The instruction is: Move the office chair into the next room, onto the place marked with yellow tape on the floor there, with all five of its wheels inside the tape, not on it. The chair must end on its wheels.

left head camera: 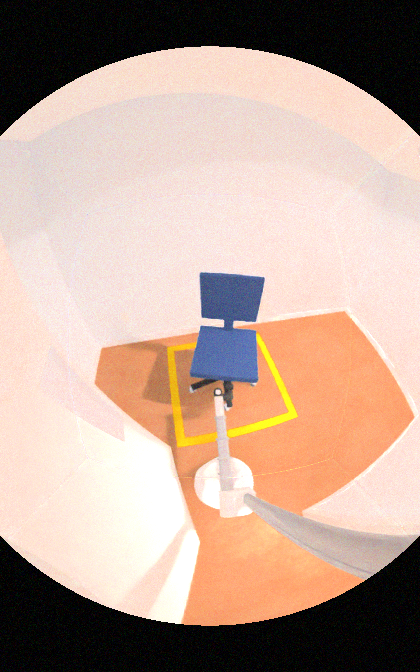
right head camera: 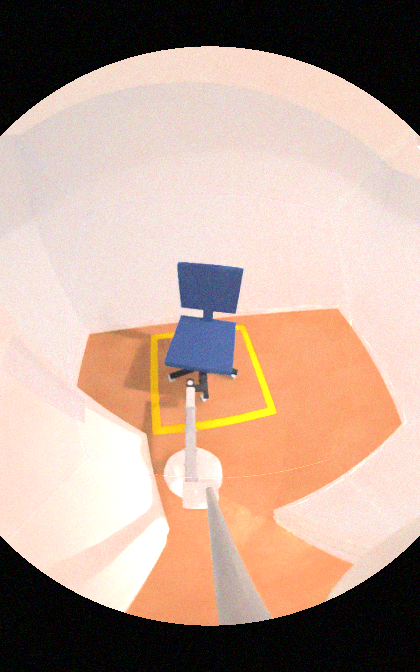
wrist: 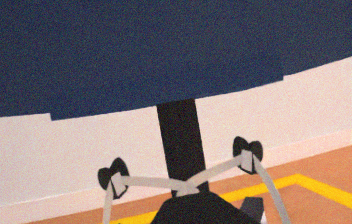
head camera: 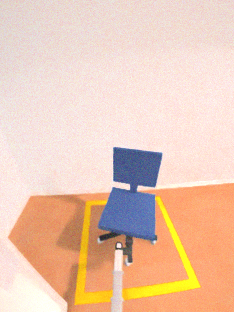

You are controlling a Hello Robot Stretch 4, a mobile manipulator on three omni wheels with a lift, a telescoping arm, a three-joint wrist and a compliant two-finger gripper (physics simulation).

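Places are measured from the robot's base along level axes (x ahead, y right, z down), in metres.
Pixels of known places: gripper, between the fingertips: (wrist: 180, 159).
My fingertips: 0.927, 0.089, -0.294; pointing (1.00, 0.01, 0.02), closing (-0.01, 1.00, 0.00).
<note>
For each thing: its middle in the pictures, then the offset to it from my fingertips, as dx, dy, dz. "pt": a spot on its surface instead.
- front wheel, a spot on its surface: (head camera: 129, 262) pt -0.303, +0.015, +0.226
- left wheel, a spot on its surface: (head camera: 100, 239) pt -0.105, -0.283, +0.218
- right wheel, a spot on its surface: (head camera: 154, 241) pt -0.086, +0.288, +0.251
- white wall end, a spot on its surface: (left head camera: 145, 480) pt -0.876, -0.429, -0.463
The blue office chair (head camera: 131, 212) (left head camera: 226, 355) (right head camera: 202, 345) (wrist: 165, 55) stands upright on its base, its backrest toward the far wall. The yellow tape outline (head camera: 176, 240) (left head camera: 260, 426) (right head camera: 235, 418) (wrist: 320, 188) surrounds it on the floor. In the head view, the front wheel (head camera: 129, 262), the left wheel (head camera: 100, 239) and the right wheel (head camera: 154, 241) show inside the tape. The seat hides the rear wheels. My gripper (wrist: 180, 159) is open, low under the seat, with the black chair column seen between its spread fingertips; contact with it cannot be told.
The far wall (head camera: 125, 100) (left head camera: 210, 225) (right head camera: 210, 215) rises close behind the tape. A white wall end (left head camera: 145, 480) (right head camera: 120, 465) stands at the left, near my round base (left head camera: 207, 482) (right head camera: 175, 472). Another wall stands at the right, with orange floor between it and the tape.
</note>
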